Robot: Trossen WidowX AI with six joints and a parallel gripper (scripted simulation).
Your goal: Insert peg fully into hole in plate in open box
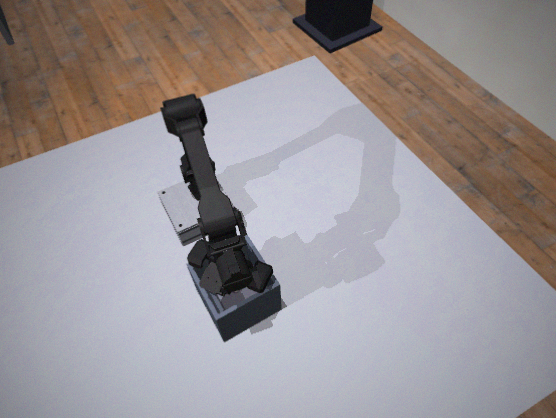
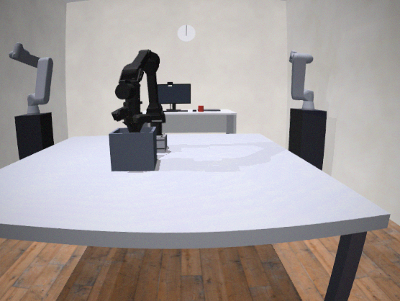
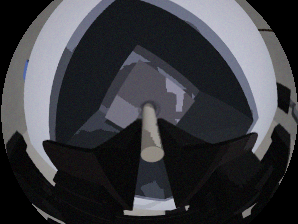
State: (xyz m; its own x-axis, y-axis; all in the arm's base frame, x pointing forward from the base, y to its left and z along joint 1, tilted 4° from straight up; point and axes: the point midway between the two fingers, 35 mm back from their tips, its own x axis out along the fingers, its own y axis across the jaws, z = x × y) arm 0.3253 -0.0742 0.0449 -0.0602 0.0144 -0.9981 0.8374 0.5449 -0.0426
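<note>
My hand is 9 cm above the grey plate. Also, from my hand: pale peg 4 cm below.
</note>
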